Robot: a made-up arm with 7 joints.
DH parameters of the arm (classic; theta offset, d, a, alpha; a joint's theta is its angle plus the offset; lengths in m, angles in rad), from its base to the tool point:
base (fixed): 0 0 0 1.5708
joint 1: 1.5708 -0.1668 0 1.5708
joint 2: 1.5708 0 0 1.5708
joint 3: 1.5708 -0.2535 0 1.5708
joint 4: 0 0 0 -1.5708
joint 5: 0 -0.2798 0 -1.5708
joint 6: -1.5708 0 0 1.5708
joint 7: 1.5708 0 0 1.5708
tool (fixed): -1.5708 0 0 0
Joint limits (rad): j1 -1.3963..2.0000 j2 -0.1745..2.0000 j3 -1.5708..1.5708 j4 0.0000..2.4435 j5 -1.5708..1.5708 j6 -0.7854..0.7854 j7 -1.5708..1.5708
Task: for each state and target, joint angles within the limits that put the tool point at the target. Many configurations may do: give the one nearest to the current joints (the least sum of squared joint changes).
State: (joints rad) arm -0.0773 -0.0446 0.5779 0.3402 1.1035 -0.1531 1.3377
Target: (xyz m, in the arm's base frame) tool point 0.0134 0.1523 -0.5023
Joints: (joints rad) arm -0.3028 -0.1745 0.3975 0.6818 1.1035 -0.1531 1.3377
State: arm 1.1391 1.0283 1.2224 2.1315 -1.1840 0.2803 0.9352
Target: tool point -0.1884 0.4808 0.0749
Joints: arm 1.3272 1.2966 1.4732 1.5909 -1.1840 0.2803 0.9352
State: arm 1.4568 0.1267 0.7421 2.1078 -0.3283 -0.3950 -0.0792
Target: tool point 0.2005 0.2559 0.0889
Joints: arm 0.8900 -0.1745 0.4937 2.2266 -0.3283 -0.3950 -0.0792
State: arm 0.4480 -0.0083 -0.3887 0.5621 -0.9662 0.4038 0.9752
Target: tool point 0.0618 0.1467 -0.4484
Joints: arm -0.3731 0.2545 -0.4936 1.1127 -0.9662 0.4038 0.9752
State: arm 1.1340 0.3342 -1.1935 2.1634 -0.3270 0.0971 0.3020
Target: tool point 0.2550 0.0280 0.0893
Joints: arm 1.3278 0.3991 -0.9694 1.9331 -0.3270 0.0971 0.3020
